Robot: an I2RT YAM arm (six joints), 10 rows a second.
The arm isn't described. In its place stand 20 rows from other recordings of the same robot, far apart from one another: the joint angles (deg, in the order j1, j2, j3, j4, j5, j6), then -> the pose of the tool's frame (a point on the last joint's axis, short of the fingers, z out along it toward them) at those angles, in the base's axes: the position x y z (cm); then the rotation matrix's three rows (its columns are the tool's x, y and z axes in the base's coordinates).
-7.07 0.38 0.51 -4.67 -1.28 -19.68 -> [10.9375, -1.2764, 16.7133], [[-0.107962, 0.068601, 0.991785], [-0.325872, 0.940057, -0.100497], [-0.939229, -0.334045, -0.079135]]
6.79 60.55 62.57 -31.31 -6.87 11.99 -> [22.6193, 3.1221, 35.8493], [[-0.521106, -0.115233, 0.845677], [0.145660, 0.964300, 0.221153], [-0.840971, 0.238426, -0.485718]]
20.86 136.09 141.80 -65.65 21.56 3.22 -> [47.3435, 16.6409, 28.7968], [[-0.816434, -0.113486, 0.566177], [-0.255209, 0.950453, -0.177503], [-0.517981, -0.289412, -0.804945]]
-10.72 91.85 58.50 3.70 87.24 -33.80 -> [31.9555, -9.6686, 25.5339], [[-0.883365, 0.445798, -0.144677], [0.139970, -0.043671, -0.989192], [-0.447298, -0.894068, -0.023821]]
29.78 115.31 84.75 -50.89 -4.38 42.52 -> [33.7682, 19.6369, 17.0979], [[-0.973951, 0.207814, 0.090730], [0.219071, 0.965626, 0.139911], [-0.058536, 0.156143, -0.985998]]
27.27 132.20 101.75 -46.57 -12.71 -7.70 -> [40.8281, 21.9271, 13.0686], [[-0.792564, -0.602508, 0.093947], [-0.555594, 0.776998, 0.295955], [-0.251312, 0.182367, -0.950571]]
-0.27 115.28 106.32 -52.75 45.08 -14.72 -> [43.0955, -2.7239, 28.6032], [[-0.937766, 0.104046, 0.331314], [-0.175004, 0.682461, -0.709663], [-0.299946, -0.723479, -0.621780]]
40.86 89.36 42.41 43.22 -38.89 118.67 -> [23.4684, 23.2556, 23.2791], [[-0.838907, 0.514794, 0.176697], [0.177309, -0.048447, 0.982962], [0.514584, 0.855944, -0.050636]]
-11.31 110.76 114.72 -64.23 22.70 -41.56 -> [39.6236, -9.3258, 34.4358], [[-0.881672, -0.289096, 0.372932], [-0.447800, 0.761790, -0.468135], [-0.148760, -0.579741, -0.801106]]
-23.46 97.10 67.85 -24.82 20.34 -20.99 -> [32.4141, -15.4160, 22.1166], [[-0.894245, 0.257129, 0.366348], [0.021952, 0.842723, -0.537900], [-0.447039, -0.472973, -0.759245]]
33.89 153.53 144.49 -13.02 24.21 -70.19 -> [51.1503, 32.6000, 21.1946], [[0.075982, -0.358751, 0.930336], [-0.982651, 0.131375, 0.130914], [-0.169188, -0.924142, -0.342545]]
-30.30 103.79 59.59 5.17 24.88 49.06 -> [32.3100, -20.6152, 17.5164], [[0.202630, 0.895531, 0.396188], [0.675306, 0.165200, -0.718798], [-0.709157, 0.413198, -0.571283]]
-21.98 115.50 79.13 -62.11 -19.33 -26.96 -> [32.9568, -12.0313, 14.8395], [[-0.998144, -0.060673, -0.005146], [-0.058473, 0.931492, 0.359031], [-0.016990, 0.358666, -0.933311]]
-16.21 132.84 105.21 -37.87 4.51 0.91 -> [46.9545, -13.9419, 14.6986], [[-0.868758, 0.323445, 0.375023], [0.269050, 0.944015, -0.190914], [-0.415777, -0.064958, -0.907144]]
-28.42 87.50 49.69 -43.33 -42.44 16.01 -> [23.5062, -9.9888, 17.5382], [[-0.763624, 0.489414, 0.421133], [0.644666, 0.541720, 0.539394], [0.035851, 0.683384, -0.729179]]
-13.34 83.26 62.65 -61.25 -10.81 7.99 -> [24.9548, -5.2312, 23.7726], [[-0.925954, 0.332733, 0.178601], [0.359889, 0.920793, 0.150402], [-0.114411, 0.203542, -0.972358]]
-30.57 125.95 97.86 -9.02 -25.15 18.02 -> [44.1723, -24.3350, 20.0699], [[-0.441861, 0.320997, 0.837687], [0.586229, 0.810144, -0.001220], [-0.679039, 0.490538, -0.546149]]
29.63 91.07 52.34 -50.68 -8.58 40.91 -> [21.8785, 13.0549, 16.1782], [[-0.977899, 0.198746, -0.064909], [0.188756, 0.972740, 0.134715], [0.089913, 0.119486, -0.988756]]
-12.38 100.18 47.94 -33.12 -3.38 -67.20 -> [26.7086, -5.6476, 10.7215], [[-0.570268, -0.816345, 0.091517], [-0.816995, 0.575237, 0.040274], [-0.085521, -0.051802, -0.994989]]
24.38 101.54 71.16 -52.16 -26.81 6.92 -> [29.2351, 15.0122, 19.5144], [[-0.947354, -0.309869, -0.080636], [-0.311280, 0.832315, 0.458646], [-0.075006, 0.459601, -0.884953]]
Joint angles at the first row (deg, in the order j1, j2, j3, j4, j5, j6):
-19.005, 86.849, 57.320, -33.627, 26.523, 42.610
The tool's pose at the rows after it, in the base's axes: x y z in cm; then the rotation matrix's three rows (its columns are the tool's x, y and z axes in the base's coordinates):
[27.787, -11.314, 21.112], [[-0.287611, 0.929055, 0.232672], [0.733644, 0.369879, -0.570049], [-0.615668, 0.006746, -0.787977]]
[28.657, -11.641, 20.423], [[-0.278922, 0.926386, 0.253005], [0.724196, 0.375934, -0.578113], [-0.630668, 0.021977, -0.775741]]
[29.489, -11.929, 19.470], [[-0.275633, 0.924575, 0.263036], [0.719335, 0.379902, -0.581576], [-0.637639, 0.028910, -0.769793]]
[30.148, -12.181, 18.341], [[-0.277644, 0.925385, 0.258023], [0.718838, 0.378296, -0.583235], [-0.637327, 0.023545, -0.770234]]
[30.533, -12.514, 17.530], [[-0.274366, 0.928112, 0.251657], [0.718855, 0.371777, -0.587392], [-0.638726, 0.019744, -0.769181]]
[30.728, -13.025, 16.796], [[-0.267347, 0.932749, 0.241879], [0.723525, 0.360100, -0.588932], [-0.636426, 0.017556, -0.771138]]
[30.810, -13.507, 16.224], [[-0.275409, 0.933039, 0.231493], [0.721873, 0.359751, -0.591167], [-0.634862, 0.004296, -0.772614]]
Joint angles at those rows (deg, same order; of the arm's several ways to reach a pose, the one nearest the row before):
-19.004, 87.745, 57.320, -32.338, 27.595, 42.611
-19.047, 89.777, 57.321, -28.667, 27.639, 42.065
-19.049, 92.204, 57.320, -25.452, 27.638, 41.757
-19.070, 94.761, 57.320, -23.136, 27.835, 41.736
-19.376, 96.576, 57.320, -21.408, 28.075, 41.714
-20.098, 98.147, 57.319, -20.055, 28.031, 41.735
-20.820, 99.350, 57.320, -19.070, 28.053, 40.817

